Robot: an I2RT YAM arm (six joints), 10 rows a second.
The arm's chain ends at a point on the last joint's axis. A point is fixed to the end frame.
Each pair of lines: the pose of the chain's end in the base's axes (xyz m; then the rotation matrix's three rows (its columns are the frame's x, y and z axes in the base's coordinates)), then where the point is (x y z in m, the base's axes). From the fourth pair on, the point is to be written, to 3 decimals.
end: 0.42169, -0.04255, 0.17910; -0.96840, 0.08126, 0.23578; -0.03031, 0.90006, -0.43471; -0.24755, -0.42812, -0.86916
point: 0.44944 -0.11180 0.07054
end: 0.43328, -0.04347, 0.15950; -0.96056, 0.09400, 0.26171; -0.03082, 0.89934, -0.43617; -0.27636, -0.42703, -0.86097
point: 0.46427 -0.11290 0.05194
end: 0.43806, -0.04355, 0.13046; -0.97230, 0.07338, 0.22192; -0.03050, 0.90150, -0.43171; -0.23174, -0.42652, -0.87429
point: 0.46409 -0.11243 0.02124
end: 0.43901, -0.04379, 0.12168; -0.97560, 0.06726, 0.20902; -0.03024, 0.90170, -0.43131; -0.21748, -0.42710, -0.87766
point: 0.463 -0.113 0.012
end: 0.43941, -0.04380, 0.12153; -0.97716, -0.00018, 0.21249; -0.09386, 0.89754, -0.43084; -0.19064, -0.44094, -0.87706
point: 0.465 -0.113 0.012
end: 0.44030, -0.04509, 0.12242; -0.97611, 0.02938, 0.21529; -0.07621, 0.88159, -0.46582; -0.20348, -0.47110, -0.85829
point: 0.466 -0.118 0.016
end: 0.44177, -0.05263, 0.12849; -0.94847, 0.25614, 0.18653; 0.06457, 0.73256, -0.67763; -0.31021, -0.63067, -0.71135
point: 0.461 -0.151 0.043
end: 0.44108, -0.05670, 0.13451; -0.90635, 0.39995, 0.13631; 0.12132, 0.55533, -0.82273; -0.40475, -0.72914, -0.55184
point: 0.452 -0.172 0.071
